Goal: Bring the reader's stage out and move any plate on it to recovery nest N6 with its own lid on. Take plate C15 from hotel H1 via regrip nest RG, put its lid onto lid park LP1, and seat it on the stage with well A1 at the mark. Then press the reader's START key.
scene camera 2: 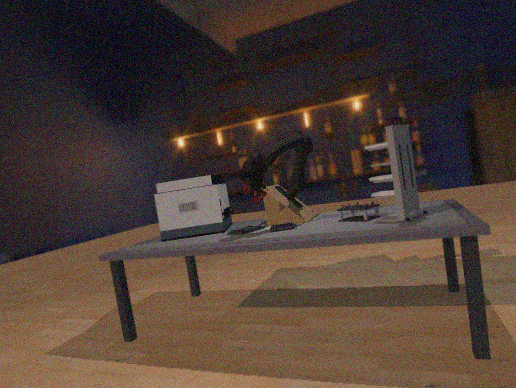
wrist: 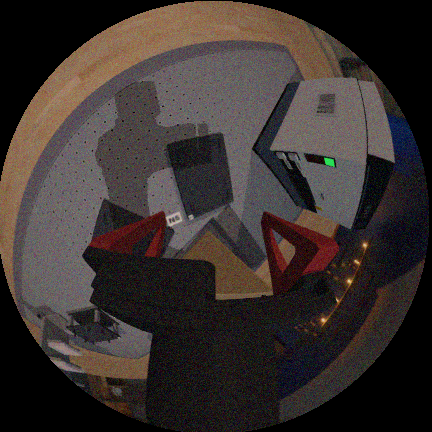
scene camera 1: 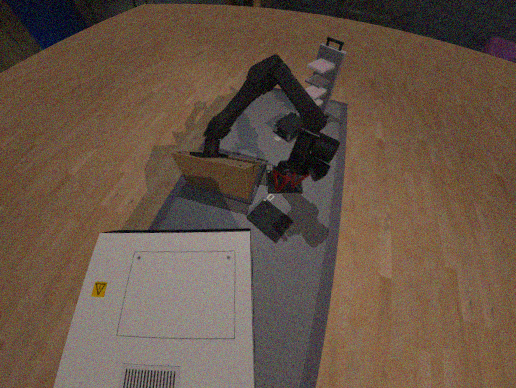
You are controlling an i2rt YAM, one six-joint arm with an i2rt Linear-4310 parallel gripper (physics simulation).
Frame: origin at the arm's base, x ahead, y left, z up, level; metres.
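Seen in the pictures: gripper, fingertip midpoint: (scene camera 2: 250,199) (wrist: 213,216) (scene camera 1: 284,188); arm's base at its link origin: (scene camera 2: 288,197) (scene camera 1: 210,156).
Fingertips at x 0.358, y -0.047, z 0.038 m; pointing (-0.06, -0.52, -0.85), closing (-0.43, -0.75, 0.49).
Pixels of each thing's top centre, then the offset from my fingertips to it. "spot": a spot on its surface instead.
- white reader at its top centre: (scene camera 1: 158,305) (wrist: 380,163) (scene camera 2: 191,178) 0.116 m back, 0.463 m right, 0.163 m up
- label N6 at a spot on its surface: (wrist: 174,219) spot: 0.061 m back, 0.037 m left, 0.166 m down
- second dark nest at a spot on its surface: (wrist: 107,212) (scene camera 1: 298,188) spot: 0.046 m ahead, 0.129 m left, 0.157 m down
The white reader (scene camera 1: 185,295) (scene camera 2: 187,207) (wrist: 320,135) has a green display and small keys (wrist: 289,159); which one is START cannot be read. No extended stage shows. My gripper (scene camera 1: 290,179) (scene camera 2: 253,191) (wrist: 213,216) is open and empty, above the dark flat nests between the reader and the hotel. A dark nest (scene camera 1: 270,221) (wrist: 205,185) with the label N6 (wrist: 174,219) beside it lies below, with no plate seen on it. The hotel (scene camera 1: 334,65) (scene camera 2: 400,175) holds pale plates or shelves; C15 cannot be read. Lid park LP1 cannot be identified.
A second dark nest (scene camera 1: 295,190) (wrist: 107,212) lies beside the first, partly behind the left finger in the wrist view. A raised dark stand (scene camera 1: 288,126) (scene camera 2: 359,206) (wrist: 93,322) stands near the hotel. The tan sloped arm base (scene camera 1: 220,175) (scene camera 2: 282,207) (wrist: 220,270) stands beside the nests.
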